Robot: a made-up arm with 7 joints. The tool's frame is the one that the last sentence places. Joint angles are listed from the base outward.
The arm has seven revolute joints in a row. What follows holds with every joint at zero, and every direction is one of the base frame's. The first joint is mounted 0.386 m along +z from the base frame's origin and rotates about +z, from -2.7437 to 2.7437 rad. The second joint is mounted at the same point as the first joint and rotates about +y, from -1.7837 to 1.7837 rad. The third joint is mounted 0.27 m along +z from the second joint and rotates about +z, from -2.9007 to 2.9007 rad. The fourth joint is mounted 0.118 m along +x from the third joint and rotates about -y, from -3.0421 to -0.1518 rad. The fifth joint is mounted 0.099 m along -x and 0.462 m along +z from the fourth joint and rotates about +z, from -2.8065 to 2.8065 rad. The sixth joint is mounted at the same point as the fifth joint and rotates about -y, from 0.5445 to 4.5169 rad. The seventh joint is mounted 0.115 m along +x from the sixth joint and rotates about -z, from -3.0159 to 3.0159 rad. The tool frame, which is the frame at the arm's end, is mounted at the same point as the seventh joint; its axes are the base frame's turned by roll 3.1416, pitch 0 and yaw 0 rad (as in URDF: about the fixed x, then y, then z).
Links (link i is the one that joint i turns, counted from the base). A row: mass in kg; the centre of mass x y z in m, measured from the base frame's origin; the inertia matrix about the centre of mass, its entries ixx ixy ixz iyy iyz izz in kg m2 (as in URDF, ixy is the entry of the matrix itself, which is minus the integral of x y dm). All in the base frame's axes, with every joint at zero. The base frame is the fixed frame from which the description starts. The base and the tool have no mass.
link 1: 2.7; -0.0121 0.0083 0.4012; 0.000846 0 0 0.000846 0 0.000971
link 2: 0.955; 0.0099 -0.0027 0.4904; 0.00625 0 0 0.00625 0 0.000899
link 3: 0.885; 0.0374 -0.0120 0.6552; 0.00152 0 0 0.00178 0 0.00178
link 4: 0.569; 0.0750 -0.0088 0.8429; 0.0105 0 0.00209 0.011 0 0.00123
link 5: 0.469; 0.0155 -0.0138 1.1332; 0.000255 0 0 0.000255 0 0.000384
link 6: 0.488; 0.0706 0.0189 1.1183; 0.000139 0 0 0.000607 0 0.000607
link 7: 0.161; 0.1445 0.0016 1.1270; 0.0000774 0 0 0.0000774 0 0.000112
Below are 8 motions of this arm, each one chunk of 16 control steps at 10 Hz.
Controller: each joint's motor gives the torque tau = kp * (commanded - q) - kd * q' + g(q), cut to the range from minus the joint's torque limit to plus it. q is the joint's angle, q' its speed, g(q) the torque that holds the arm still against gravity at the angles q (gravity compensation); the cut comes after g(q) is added. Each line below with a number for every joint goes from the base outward.
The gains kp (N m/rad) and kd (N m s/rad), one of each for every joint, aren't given. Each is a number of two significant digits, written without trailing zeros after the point. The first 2 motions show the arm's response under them.
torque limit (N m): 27 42 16 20 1.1 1.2 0.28
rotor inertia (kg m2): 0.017 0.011 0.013 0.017 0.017 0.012 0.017
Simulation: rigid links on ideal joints. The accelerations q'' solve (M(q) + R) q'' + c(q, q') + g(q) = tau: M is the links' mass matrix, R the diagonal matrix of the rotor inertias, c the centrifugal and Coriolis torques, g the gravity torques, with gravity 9.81 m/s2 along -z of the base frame. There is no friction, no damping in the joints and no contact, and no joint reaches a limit. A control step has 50 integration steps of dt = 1/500 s. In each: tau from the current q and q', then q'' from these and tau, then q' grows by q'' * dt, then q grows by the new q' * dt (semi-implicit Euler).
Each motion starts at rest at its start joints. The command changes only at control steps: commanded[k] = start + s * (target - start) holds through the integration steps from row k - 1 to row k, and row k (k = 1, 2, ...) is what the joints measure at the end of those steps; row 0 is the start. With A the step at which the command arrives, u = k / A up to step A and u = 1 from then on. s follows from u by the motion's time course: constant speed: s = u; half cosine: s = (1 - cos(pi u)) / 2; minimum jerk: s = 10 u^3 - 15 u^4 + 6 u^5; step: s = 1 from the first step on.
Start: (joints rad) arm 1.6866 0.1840 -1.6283 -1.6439 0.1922 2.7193 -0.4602
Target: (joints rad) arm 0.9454 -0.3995 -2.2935 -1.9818 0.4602 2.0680 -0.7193
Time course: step
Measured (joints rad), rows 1 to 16:
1: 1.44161 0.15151 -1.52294 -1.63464 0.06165 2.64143 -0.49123
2: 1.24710 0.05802 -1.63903 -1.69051 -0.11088 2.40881 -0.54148
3: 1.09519 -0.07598 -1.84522 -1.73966 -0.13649 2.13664 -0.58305
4: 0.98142 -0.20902 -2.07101 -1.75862 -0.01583 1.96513 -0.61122
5: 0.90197 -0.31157 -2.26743 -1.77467 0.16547 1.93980 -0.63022
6: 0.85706 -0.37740 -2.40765 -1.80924 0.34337 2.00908 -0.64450
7: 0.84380 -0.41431 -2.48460 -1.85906 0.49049 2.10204 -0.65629
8: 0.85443 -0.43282 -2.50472 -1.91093 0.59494 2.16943 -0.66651
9: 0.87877 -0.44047 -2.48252 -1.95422 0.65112 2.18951 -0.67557
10: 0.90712 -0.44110 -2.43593 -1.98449 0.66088 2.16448 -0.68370
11: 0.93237 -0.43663 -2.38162 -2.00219 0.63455 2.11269 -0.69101
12: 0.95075 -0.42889 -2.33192 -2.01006 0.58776 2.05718 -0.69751
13: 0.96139 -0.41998 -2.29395 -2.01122 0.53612 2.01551 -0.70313
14: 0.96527 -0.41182 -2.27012 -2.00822 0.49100 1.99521 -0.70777
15: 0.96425 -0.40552 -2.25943 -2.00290 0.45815 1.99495 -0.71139
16: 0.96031 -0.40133 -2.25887 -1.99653 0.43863 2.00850 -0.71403
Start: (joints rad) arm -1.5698 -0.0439 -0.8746 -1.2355 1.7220 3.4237 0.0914
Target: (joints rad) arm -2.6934 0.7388 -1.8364 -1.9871 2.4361 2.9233 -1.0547
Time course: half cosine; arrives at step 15
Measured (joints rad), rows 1 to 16:
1: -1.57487 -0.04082 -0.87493 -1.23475 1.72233 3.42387 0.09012
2: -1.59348 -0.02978 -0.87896 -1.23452 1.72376 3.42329 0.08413
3: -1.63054 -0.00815 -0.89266 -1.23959 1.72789 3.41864 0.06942
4: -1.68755 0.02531 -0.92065 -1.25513 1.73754 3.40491 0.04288
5: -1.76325 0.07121 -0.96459 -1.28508 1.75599 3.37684 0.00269
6: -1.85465 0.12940 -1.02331 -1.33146 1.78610 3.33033 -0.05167
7: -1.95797 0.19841 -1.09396 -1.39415 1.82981 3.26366 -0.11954
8: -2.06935 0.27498 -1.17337 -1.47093 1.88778 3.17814 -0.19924
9: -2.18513 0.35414 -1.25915 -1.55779 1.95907 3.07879 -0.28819
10: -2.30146 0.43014 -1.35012 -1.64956 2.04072 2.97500 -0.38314
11: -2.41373 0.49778 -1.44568 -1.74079 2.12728 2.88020 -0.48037
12: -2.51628 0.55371 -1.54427 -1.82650 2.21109 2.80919 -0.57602
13: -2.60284 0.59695 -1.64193 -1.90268 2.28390 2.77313 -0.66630
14: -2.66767 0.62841 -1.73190 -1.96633 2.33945 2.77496 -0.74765
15: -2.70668 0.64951 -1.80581 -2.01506 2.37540 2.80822 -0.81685
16: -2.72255 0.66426 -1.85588 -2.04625 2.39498 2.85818 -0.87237
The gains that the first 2 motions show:
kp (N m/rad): 49 20 16 7.6 0.53 0.69 0.52
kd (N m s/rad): 6.4 5.5 3.7 2 0.17 0.13 0.23
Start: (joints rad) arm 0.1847 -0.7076 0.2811 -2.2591 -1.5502 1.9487 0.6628
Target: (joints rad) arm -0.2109 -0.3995 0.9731 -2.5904 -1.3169 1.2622 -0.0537
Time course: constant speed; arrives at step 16
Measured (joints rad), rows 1 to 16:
1: 0.17112 -0.70575 0.29310 -2.25787 -1.54712 1.94113 0.65841
2: 0.15109 -0.69993 0.31499 -2.25906 -1.53926 1.91733 0.64641
3: 0.12852 -0.69006 0.34464 -2.26510 -1.52784 1.88015 0.62714
4: 0.10500 -0.67654 0.38015 -2.27663 -1.51476 1.83604 0.60181
5: 0.08110 -0.66006 0.41972 -2.29323 -1.50140 1.79040 0.57167
6: 0.05698 -0.64142 0.46181 -2.31388 -1.48845 1.74610 0.53783
7: 0.03264 -0.62137 0.50524 -2.33736 -1.47600 1.70377 0.50117
8: 0.00812 -0.60058 0.54916 -2.36246 -1.46381 1.66279 0.46239
9: -0.01656 -0.57958 0.59308 -2.38814 -1.45158 1.62219 0.42202
10: -0.04136 -0.55872 0.63676 -2.41360 -1.43905 1.58118 0.38049
11: -0.06622 -0.53817 0.68014 -2.43833 -1.42610 1.53937 0.33810
12: -0.09110 -0.51801 0.72327 -2.46211 -1.41268 1.49678 0.29510
13: -0.11596 -0.49823 0.76624 -2.48491 -1.39886 1.45361 0.25165
14: -0.14078 -0.47874 0.80915 -2.50683 -1.38473 1.41019 0.20787
15: -0.16556 -0.45947 0.85206 -2.52809 -1.37039 1.36677 0.16386
16: -0.19030 -0.44032 0.89502 -2.54889 -1.35594 1.32353 0.11967

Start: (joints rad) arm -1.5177 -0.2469 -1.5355 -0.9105 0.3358 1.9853 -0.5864
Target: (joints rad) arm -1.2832 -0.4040 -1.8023 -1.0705 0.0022 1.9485 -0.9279
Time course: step
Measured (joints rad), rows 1 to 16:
1: -1.39361 -0.27922 -1.61689 -0.89076 0.29198 2.00946 -0.62154
2: -1.33143 -0.30635 -1.67266 -0.92233 0.21360 2.02860 -0.68115
3: -1.30231 -0.33162 -1.71357 -0.97068 0.13983 2.01595 -0.73706
4: -1.28956 -0.35520 -1.74468 -1.01741 0.08407 1.98124 -0.78270
5: -1.28486 -0.37582 -1.76858 -1.05484 0.04737 1.94217 -0.81812
6: -1.28389 -0.39245 -1.78656 -1.08083 0.02594 1.91173 -0.84505
7: -1.28437 -0.40460 -1.79930 -1.09599 0.01495 1.89529 -0.86538
8: -1.28514 -0.41238 -1.80742 -1.10224 0.01028 1.89233 -0.88067
9: -1.28567 -0.41633 -1.81167 -1.10197 0.00891 1.89915 -0.89220
10: -1.28580 -0.41726 -1.81292 -1.09758 0.00889 1.91126 -0.90089
11: -1.28556 -0.41608 -1.81213 -1.09116 0.00904 1.92473 -0.90747
12: -1.28508 -0.41367 -1.81014 -1.08430 0.00877 1.93687 -0.91246
13: -1.28450 -0.41077 -1.80769 -1.07810 0.00795 1.94624 -0.91624
14: -1.28392 -0.40794 -1.80529 -1.07317 0.00665 1.95244 -0.91913
15: -1.28343 -0.40554 -1.80327 -1.06972 0.00513 1.95572 -0.92131
16: -1.28307 -0.40376 -1.80180 -1.06767 0.00364 1.95671 -0.92298

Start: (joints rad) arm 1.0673 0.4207 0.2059 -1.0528 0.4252 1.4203 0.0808
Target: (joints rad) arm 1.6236 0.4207 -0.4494 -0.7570 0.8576 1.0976 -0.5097
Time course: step
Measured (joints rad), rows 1 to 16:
1: 1.31534 0.44325 -0.09335 -0.99299 0.47299 1.37365 0.02309
2: 1.47747 0.45534 -0.22752 -0.94485 0.55637 1.27871 -0.07713
3: 1.57534 0.45842 -0.28223 -0.89466 0.64457 1.16962 -0.17373
4: 1.62635 0.45542 -0.31004 -0.84667 0.72585 1.07888 -0.25442
5: 1.64498 0.44780 -0.33455 -0.80658 0.79290 1.02455 -0.31794
6: 1.64443 0.43738 -0.36205 -0.77684 0.84059 1.01093 -0.36645
7: 1.63575 0.42620 -0.39041 -0.75722 0.86811 1.02995 -0.40287
8: 1.62644 0.41610 -0.41545 -0.74567 0.87925 1.06590 -0.42996
9: 1.62005 0.40836 -0.43434 -0.73950 0.88008 1.10263 -0.45006
10: 1.61727 0.40356 -0.44639 -0.73653 0.87625 1.12921 -0.46500
11: 1.61724 0.40164 -0.45257 -0.73554 0.87147 1.14170 -0.47618
12: 1.61871 0.40212 -0.45458 -0.73607 0.86750 1.14165 -0.48458
13: 1.62063 0.40433 -0.45415 -0.73797 0.86474 1.13341 -0.49091
14: 1.62231 0.40756 -0.45267 -0.74102 0.86295 1.12170 -0.49567
15: 1.62348 0.41120 -0.45103 -0.74490 0.86173 1.11018 -0.49923
16: 1.62410 0.41475 -0.44972 -0.74912 0.86070 1.10097 -0.50188

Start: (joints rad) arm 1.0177 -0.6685 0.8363 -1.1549 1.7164 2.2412 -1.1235
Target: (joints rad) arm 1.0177 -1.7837 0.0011 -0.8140 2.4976 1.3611 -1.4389
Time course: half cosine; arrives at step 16
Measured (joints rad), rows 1 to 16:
1: 1.01733 -0.67081 0.83396 -1.15616 1.71790 2.23886 -1.12379
2: 1.01618 -0.67969 0.82482 -1.15975 1.72472 2.22917 -1.12515
3: 1.01435 -0.69840 0.80554 -1.16446 1.74080 2.20795 -1.12852
4: 1.01211 -0.72905 0.77441 -1.16812 1.76831 2.17341 -1.13463
5: 1.00983 -0.77264 0.73116 -1.16853 1.80743 2.12587 -1.14397
6: 1.00787 -0.82915 0.67651 -1.16392 1.85673 2.06716 -1.15672
7: 1.00660 -0.89769 0.61201 -1.15303 1.91379 1.99984 -1.17283
8: 1.00639 -0.97678 0.53986 -1.13516 1.97588 1.92665 -1.19201
9: 1.00753 -1.06455 0.46280 -1.11005 2.04038 1.85007 -1.21379
10: 1.01011 -1.15887 0.38391 -1.07785 2.10517 1.77213 -1.23751
11: 1.01391 -1.25732 0.30637 -1.03907 2.16864 1.69446 -1.26245
12: 1.01845 -1.35712 0.23315 -0.99465 2.22957 1.61863 -1.28775
13: 1.02311 -1.45510 0.16697 -0.94601 2.28689 1.54640 -1.31256
14: 1.02729 -1.54766 0.11021 -0.89502 2.33950 1.47972 -1.33601
15: 1.03050 -1.63096 0.06503 -0.84396 2.38608 1.42064 -1.35724
16: 1.03244 -1.70117 0.03326 -0.79527 2.42499 1.37118 -1.37549

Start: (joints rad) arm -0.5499 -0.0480 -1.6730 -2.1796 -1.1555 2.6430 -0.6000
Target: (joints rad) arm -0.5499 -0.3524 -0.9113 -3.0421 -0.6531 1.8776 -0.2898
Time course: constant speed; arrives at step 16
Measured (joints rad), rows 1 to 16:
1: -0.55356 -0.05392 -1.66349 -2.18482 -1.14717 2.63380 -0.59798
2: -0.55676 -0.06462 -1.64348 -2.20114 -1.12582 2.60875 -0.59248
3: -0.55811 -0.07811 -1.61353 -2.22972 -1.09571 2.56958 -0.58371
4: -0.55760 -0.09316 -1.57522 -2.26903 -1.06265 2.52126 -0.57229
5: -0.55580 -0.10908 -1.53066 -2.31649 -1.03094 2.46890 -0.55887
6: -0.55338 -0.12558 -1.48204 -2.36944 -1.00258 2.41631 -0.54398
7: -0.55097 -0.14255 -1.43133 -2.42558 -0.97760 2.36555 -0.52803
8: -0.54899 -0.15998 -1.38008 -2.48316 -0.95486 2.31709 -0.51131
9: -0.54764 -0.17784 -1.32930 -2.54096 -0.93282 2.27043 -0.49401
10: -0.54692 -0.19608 -1.27946 -2.59825 -0.91007 2.22466 -0.47627
11: -0.54669 -0.21461 -1.23061 -2.65466 -0.88570 2.17902 -0.45817
12: -0.54675 -0.23336 -1.18251 -2.71009 -0.85936 2.13310 -0.43979
13: -0.54692 -0.25229 -1.13484 -2.76464 -0.83118 2.08689 -0.42117
14: -0.54709 -0.27135 -1.08734 -2.81853 -0.80155 2.04057 -0.40237
15: -0.54721 -0.29052 -1.03985 -2.87199 -0.77097 1.99435 -0.38343
16: -0.54728 -0.30978 -0.99232 -2.92525 -0.73987 1.94832 -0.36439

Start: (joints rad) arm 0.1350 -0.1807 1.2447 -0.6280 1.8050 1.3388 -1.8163
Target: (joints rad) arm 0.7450 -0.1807 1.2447 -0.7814 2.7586 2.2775 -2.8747
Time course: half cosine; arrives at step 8
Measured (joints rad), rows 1 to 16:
1: 0.14685 -0.17849 1.24323 -0.62994 1.80881 1.34721 -1.82040
2: 0.18666 -0.17252 1.23938 -0.63674 1.82743 1.38398 -1.83907
3: 0.25739 -0.16491 1.23463 -0.64932 1.87360 1.46582 -1.88299
4: 0.35258 -0.15853 1.23072 -0.66706 1.95403 1.59453 -1.95740
5: 0.45974 -0.15550 1.22901 -0.68877 2.06625 1.75654 -2.06052
6: 0.56355 -0.15692 1.23048 -0.71309 2.19992 1.92825 -2.18408
7: 0.64885 -0.16315 1.23585 -0.73796 2.34107 2.08326 -2.31504
8: 0.70314 -0.17407 1.24526 -0.75966 2.47508 2.19878 -2.43793
9: 0.72978 -0.18611 1.25520 -0.77474 2.58898 2.26614 -2.54138
10: 0.74203 -0.19478 1.26150 -0.78290 2.67522 2.29425 -2.62299
11: 0.74696 -0.19907 1.26363 -0.78575 2.73329 2.29871 -2.68557
12: 0.74826 -0.19959 1.26250 -0.78544 2.76705 2.29255 -2.73291
13: 0.74791 -0.19750 1.25937 -0.78377 2.78245 2.28414 -2.76848
14: 0.74695 -0.19397 1.25544 -0.78201 2.78573 2.27764 -2.79510
15: 0.74593 -0.19001 1.25158 -0.78080 2.78222 2.27429 -2.81499
16: 0.74510 -0.18630 1.24831 -0.78033 2.77588 2.27370 -2.82985

